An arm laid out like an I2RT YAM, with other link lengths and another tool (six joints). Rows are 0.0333 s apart.
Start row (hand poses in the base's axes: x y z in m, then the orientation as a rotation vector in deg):
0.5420, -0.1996, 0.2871, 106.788, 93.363, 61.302
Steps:
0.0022, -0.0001, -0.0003, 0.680, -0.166, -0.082
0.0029, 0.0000, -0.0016, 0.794, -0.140, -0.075
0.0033, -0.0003, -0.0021, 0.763, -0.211, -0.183
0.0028, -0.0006, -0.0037, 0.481, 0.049, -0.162
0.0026, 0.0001, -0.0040, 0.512, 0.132, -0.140
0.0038, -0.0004, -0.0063, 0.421, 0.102, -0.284
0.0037, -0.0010, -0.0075, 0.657, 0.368, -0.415
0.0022, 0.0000, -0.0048, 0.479, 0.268, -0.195
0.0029, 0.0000, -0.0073, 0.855, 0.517, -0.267
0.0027, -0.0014, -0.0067, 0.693, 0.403, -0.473
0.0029, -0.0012, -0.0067, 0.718, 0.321, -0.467
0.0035, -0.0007, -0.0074, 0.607, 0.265, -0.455
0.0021, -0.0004, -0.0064, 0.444, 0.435, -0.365
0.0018, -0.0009, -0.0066, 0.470, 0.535, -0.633
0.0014, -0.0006, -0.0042, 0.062, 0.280, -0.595
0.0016, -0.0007, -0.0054, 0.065, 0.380, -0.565
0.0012, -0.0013, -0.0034, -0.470, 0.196, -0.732
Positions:
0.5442, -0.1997, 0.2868, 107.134, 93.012, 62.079
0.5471, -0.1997, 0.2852, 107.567, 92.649, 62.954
0.5504, -0.2000, 0.2831, 107.984, 92.130, 63.808
0.5532, -0.2006, 0.2794, 108.428, 91.847, 64.187
0.5558, -0.2005, 0.2754, 108.948, 91.622, 64.542
0.5596, -0.2009, 0.2691, 109.470, 91.242, 64.770
0.5633, -0.2019, 0.2616, 110.446, 90.785, 64.972
0.5655, -0.2019, 0.2568, 111.094, 90.570, 65.161
0.5684, -0.2019, 0.2495, 112.238, 90.293, 65.499
0.5711, -0.2033, 0.2428, 113.298, 89.757, 65.683
0.5740, -0.2045, 0.2361, 114.298, 89.173, 65.959
0.5775, -0.2052, 0.2287, 115.170, 88.599, 66.173
0.5796, -0.2056, 0.2223, 116.036, 88.253, 66.114
0.5814, -0.2065, 0.2157, 117.151, 87.624, 65.893
0.5828, -0.2071, 0.2115, 117.754, 87.027, 65.495
0.5844, -0.2078, 0.2061, 118.427, 86.509, 65.023
0.5856, -0.2091, 0.2027, 118.672, 85.846, 64.124

